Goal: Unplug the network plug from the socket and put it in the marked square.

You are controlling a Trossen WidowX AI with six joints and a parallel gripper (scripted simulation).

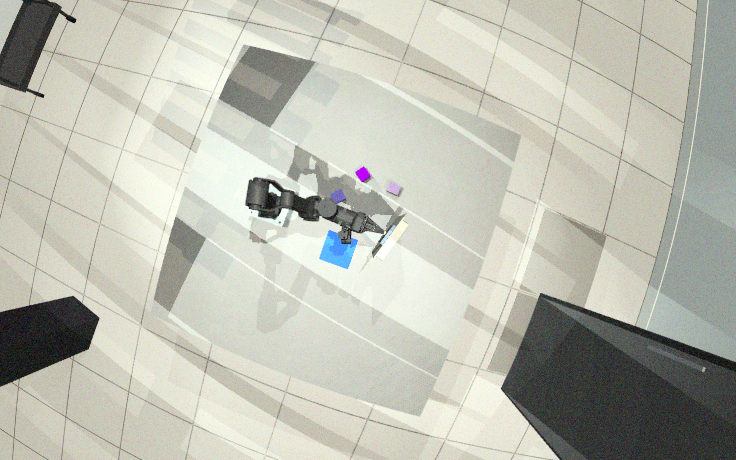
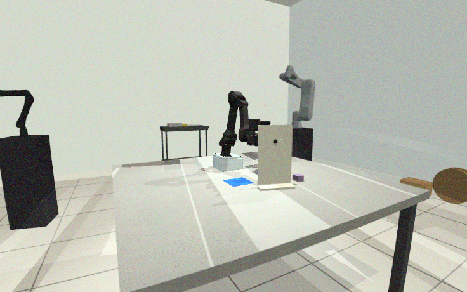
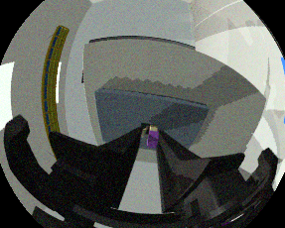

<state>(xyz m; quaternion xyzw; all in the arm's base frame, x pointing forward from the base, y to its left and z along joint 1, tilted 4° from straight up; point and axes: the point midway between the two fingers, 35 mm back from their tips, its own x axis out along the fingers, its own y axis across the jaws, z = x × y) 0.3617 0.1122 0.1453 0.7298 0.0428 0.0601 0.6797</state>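
Now: gripper tip right at the plug. The rest, counted from my gripper tip: blue marked square (110 mm behind, 140 mm to the right, 220 mm below); cream panel (30 mm ahead, 80 mm below).
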